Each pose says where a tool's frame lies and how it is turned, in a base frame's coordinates. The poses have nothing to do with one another.
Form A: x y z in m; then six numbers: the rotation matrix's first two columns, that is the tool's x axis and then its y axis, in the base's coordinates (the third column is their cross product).
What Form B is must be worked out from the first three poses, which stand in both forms.
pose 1, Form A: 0.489 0.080 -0.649 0.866 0.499 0.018 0.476 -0.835 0.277
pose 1, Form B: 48.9 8.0 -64.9 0.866 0.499 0.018 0.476 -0.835 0.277
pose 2, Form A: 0.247 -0.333 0.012 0.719 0.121 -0.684 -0.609 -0.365 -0.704
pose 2, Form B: 24.7 -33.3 1.2 0.719 0.121 -0.684 -0.609 -0.365 -0.704
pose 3, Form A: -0.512 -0.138 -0.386 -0.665 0.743 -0.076 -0.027 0.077 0.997
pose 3, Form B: -51.2 -13.8 -38.6 -0.665 0.743 -0.076 -0.027 0.077 0.997
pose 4, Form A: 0.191 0.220 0.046 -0.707 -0.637 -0.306 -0.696 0.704 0.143
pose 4, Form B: 19.1 22.0 4.6 -0.707 -0.637 -0.306 -0.696 0.704 0.143
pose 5, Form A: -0.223 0.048 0.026 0.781 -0.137 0.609 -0.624 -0.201 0.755
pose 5, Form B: -22.3 4.8 2.6 0.781 -0.137 0.609 -0.624 -0.201 0.755
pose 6, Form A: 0.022 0.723 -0.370 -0.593 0.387 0.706 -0.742 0.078 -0.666
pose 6, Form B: 2.2 72.3 -37.0 -0.593 0.387 0.706 -0.742 0.078 -0.666
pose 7, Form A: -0.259 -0.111 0.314 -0.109 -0.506 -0.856 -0.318 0.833 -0.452
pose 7, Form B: -25.9 -11.1 31.4 -0.109 -0.506 -0.856 -0.318 0.833 -0.452
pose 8, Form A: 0.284 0.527 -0.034 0.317 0.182 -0.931 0.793 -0.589 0.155
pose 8, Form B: 28.4 52.7 -3.4 0.317 0.182 -0.931 0.793 -0.589 0.155
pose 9, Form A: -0.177 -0.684 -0.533 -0.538 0.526 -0.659 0.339 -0.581 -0.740
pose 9, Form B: -17.7 -68.4 -53.3 -0.538 0.526 -0.659 0.339 -0.581 -0.740
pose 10, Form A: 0.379 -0.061 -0.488 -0.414 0.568 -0.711 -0.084 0.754 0.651
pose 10, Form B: 37.9 -6.1 -48.8 -0.414 0.568 -0.711 -0.084 0.754 0.651
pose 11, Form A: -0.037 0.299 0.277 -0.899 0.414 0.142 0.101 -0.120 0.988
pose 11, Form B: -3.7 29.9 27.7 -0.899 0.414 0.142 0.101 -0.120 0.988
